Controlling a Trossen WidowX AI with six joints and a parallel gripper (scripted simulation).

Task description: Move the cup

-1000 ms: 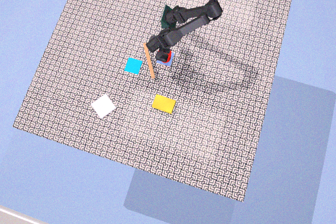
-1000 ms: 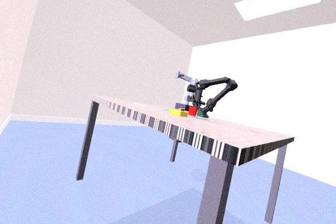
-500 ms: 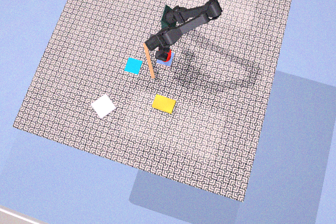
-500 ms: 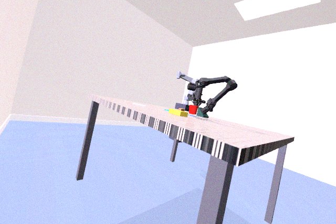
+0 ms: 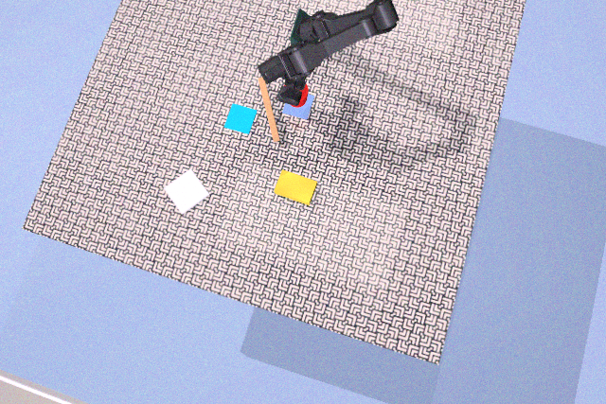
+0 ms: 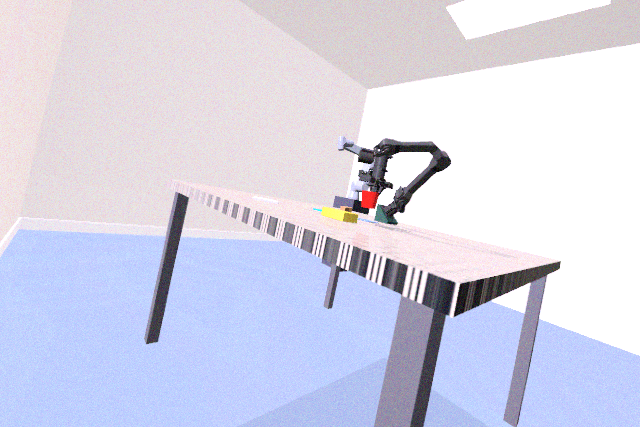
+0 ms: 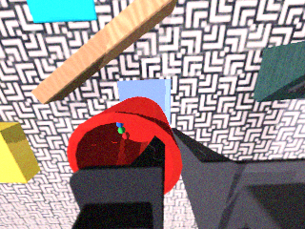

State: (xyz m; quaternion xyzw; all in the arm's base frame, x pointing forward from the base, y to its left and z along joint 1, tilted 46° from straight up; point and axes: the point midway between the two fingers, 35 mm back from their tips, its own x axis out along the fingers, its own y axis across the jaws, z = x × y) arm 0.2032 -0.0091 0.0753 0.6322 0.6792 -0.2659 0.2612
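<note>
Now: gripper tip 16 cm to the left of the cyan pad, 12 cm short of it and 10 cm above it. The rest, counted from my gripper tip: pale blue pad 10 cm below, 2 cm ahead; then thin wooden bar 8 cm to the right, 8 cm below, 7 cm ahead; then red cup 3 cm ahead.
</note>
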